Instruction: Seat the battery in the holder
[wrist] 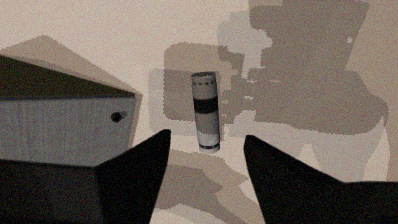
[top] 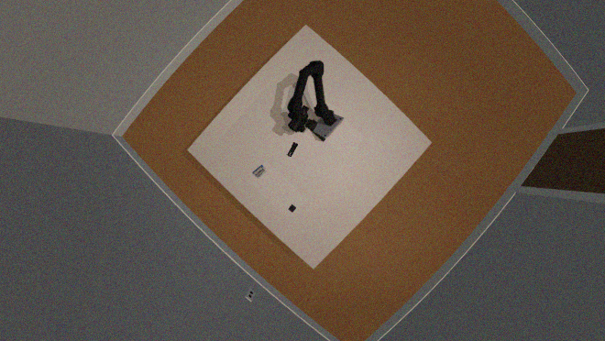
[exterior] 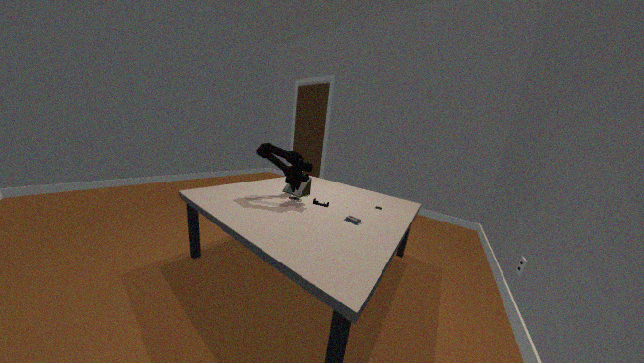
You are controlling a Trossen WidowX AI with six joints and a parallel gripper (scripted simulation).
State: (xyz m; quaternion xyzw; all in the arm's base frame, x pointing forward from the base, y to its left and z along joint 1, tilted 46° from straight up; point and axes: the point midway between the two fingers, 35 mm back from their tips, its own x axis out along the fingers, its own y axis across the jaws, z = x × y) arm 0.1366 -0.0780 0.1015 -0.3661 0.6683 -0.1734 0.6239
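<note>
Right now my gripper tip is 50 mm above the battery.
</note>
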